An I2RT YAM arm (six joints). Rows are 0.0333 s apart.
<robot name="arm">
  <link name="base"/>
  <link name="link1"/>
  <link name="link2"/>
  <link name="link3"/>
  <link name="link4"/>
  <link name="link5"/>
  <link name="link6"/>
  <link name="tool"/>
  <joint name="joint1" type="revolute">
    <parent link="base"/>
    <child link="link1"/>
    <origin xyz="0 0 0.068" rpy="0 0 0"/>
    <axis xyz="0 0 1"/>
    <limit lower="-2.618" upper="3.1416"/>
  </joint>
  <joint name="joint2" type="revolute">
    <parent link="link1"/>
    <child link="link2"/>
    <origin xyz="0.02 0.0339 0.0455" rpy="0 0 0"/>
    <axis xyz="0 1 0"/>
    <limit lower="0" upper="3.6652"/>
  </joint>
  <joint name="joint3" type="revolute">
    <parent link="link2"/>
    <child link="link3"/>
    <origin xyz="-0.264 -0.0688 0" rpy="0 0 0"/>
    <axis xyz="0 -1 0"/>
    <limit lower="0" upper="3.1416"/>
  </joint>
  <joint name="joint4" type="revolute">
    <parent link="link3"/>
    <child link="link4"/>
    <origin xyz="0.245 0.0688 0.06" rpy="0 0 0"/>
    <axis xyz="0 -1 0"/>
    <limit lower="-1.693" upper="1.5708"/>
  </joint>
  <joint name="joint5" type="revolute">
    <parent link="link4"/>
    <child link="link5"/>
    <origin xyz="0.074 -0.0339 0.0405" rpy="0 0 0"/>
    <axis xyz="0 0 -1"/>
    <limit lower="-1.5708" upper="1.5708"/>
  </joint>
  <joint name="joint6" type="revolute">
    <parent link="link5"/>
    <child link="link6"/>
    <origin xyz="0.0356 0 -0.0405" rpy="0 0 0"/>
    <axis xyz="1 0 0"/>
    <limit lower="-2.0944" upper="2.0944"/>
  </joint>
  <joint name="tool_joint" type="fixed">
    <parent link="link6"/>
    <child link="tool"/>
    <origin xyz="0 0 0" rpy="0 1.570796 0"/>
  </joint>
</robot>
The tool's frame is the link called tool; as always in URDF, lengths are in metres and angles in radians.
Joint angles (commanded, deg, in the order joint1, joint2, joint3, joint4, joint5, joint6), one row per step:
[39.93 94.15 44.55 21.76 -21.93 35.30]
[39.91 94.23 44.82 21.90 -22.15 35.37]
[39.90 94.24 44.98 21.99 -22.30 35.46]
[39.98 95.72 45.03 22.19 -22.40 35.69]
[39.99 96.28 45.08 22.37 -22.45 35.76]
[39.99 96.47 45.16 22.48 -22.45 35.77]
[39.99 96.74 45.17 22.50 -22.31 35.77]
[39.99 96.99 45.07 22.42 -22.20 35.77]
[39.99 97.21 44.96 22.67 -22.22 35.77]
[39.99 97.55 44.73 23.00 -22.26 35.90]
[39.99 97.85 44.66 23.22 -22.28 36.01]
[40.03 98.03 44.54 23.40 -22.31 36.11]
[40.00 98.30 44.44 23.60 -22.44 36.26]
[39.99 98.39 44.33 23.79 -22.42 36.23]
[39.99 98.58 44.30 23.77 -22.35 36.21]
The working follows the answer.
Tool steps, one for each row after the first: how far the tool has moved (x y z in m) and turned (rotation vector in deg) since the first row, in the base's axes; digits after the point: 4 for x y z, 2 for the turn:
[0.0008 0.0007 0.0012 0.32 -0.13 0.14]
[0.0013 0.0011 0.0022 0.56 -0.20 0.23]
[0.0024 0.0028 -0.0055 -0.10 0.97 0.29]
[0.0031 0.0034 -0.0081 -0.27 1.29 0.32]
[0.0035 0.0038 -0.0086 -0.27 1.30 0.31]
[0.0038 0.0040 -0.0101 -0.47 1.44 0.19]
[0.0037 0.0038 -0.0121 -0.79 1.74 0.09]
[0.0038 0.0038 -0.0135 -0.83 1.80 0.11]
[0.0036 0.0037 -0.0161 -0.92 2.11 0.08]
[0.0037 0.0038 -0.0177 -0.97 2.32 0.05]
[0.0034 0.0039 -0.0191 -1.00 2.50 0.07]
[0.0035 0.0039 -0.0207 -1.00 2.79 0.08]
[0.0034 0.0037 -0.0215 -1.03 2.77 0.07]
[0.0035 0.0037 -0.0228 -1.21 2.91 0.02]

Tool pose at each row, in the base's axes (x y z in m, rotation vector in deg; rounded; the steps above come from the unrounded poses):
[0.2508 0.2273 0.1791 -20.07 127.04 66.61]
[0.2517 0.2280 0.1804 -20.17 126.73 66.97]
[0.2521 0.2284 0.1813 -20.20 126.52 67.24]
[0.2533 0.2301 0.1736 -19.96 127.96 67.05]
[0.2539 0.2307 0.1710 -19.88 128.35 67.02]
[0.2543 0.2311 0.1705 -19.87 128.36 67.02]
[0.2547 0.2313 0.1691 -19.74 128.61 66.80]
[0.2546 0.2311 0.1670 -19.60 129.06 66.52]
[0.2546 0.2311 0.1656 -19.61 129.15 66.51]
[0.2544 0.2310 0.1631 -19.46 129.47 66.53]
[0.2545 0.2311 0.1614 -19.33 129.68 66.55]
[0.2542 0.2312 0.1601 -19.28 129.85 66.60]
[0.2543 0.2311 0.1584 -19.14 130.11 66.72]
[0.2542 0.2310 0.1576 -19.15 130.10 66.68]
[0.2543 0.2310 0.1564 -19.09 130.35 66.51]

